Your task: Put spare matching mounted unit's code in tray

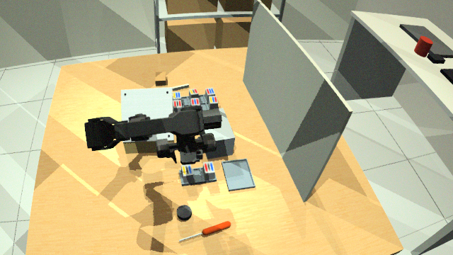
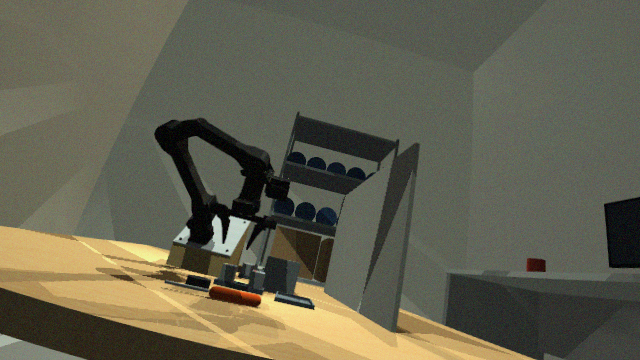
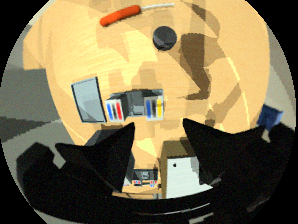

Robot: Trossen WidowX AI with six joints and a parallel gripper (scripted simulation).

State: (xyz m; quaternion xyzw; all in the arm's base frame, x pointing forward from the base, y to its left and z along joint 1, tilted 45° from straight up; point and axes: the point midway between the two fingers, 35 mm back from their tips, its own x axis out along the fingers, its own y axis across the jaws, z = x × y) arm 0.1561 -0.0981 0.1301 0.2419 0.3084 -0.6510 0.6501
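My gripper tip is now 6 cm above the spare part. The rest, counted from my gripper tip: dark plate 4 cm ahead, 9 cm below; black puck 2 cm behind, 15 cm to the right, 9 cm below; red-and-blue spare 8 cm ahead, 6 cm below.
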